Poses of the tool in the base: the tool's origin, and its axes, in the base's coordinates. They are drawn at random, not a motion.
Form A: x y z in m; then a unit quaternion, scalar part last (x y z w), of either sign.
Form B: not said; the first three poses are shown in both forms.
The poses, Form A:
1: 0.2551 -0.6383 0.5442 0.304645 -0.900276 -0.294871 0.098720
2: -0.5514 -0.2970 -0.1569 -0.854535 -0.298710 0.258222 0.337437
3: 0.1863 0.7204 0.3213 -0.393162 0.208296 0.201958 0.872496
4: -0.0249 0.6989 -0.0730 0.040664 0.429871 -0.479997 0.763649
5: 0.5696 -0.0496 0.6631 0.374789 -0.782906 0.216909 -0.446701
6: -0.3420 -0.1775 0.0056 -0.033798 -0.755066 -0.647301 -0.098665
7: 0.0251 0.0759 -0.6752 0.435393 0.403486 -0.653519 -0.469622
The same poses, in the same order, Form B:
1: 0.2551 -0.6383 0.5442 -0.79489 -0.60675 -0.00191 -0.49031 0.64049 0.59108
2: -0.5514 -0.2970 -0.1569 0.68819 0.68478 -0.23973 0.33625 -0.59382 -0.73097
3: 0.1863 0.7204 0.3213 0.83165 0.18863 -0.52228 -0.51620 0.60927 -0.60193
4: -0.0249 0.6989 -0.0730 0.16963 -0.69814 -0.69558 0.76806 0.53590 -0.35057
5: 0.5696 -0.0496 0.6631 -0.31998 -0.78064 -0.53686 -0.39306 0.62497 -0.67448
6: -0.3420 -0.1775 0.0056 -0.97825 0.17877 -0.10524 -0.07669 0.15972 0.98418
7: 0.0251 0.0759 -0.6752 -0.17978 0.96516 -0.19010 -0.26246 -0.23331 -0.93631
